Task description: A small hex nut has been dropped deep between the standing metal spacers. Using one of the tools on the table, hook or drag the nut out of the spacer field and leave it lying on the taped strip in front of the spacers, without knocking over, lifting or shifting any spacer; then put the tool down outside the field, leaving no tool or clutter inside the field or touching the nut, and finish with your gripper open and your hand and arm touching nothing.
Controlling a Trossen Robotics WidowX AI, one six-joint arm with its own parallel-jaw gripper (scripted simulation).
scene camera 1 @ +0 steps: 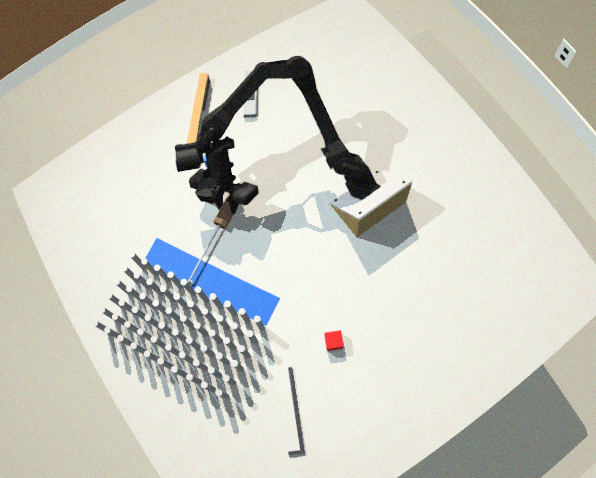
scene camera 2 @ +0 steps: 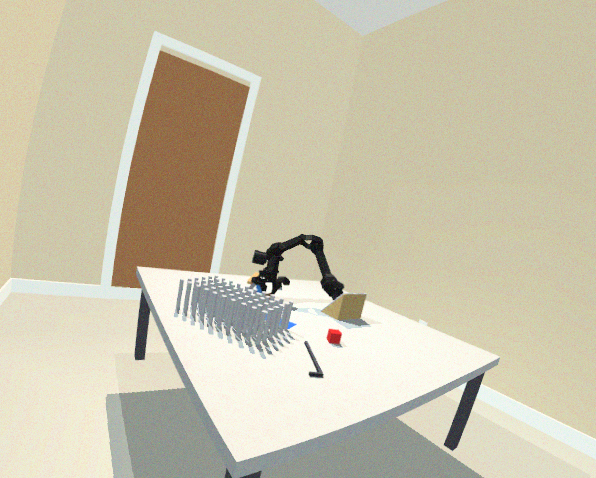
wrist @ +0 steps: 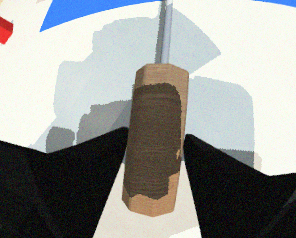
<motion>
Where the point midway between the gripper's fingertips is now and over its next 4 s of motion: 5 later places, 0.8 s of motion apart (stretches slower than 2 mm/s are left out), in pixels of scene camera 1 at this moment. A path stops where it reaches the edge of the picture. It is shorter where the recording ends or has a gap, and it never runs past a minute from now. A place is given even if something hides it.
My gripper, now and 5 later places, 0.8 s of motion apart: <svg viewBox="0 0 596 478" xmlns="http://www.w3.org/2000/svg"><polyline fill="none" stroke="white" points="227,211 229,201 224,184 223,206 261,264 354,307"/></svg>
</motion>
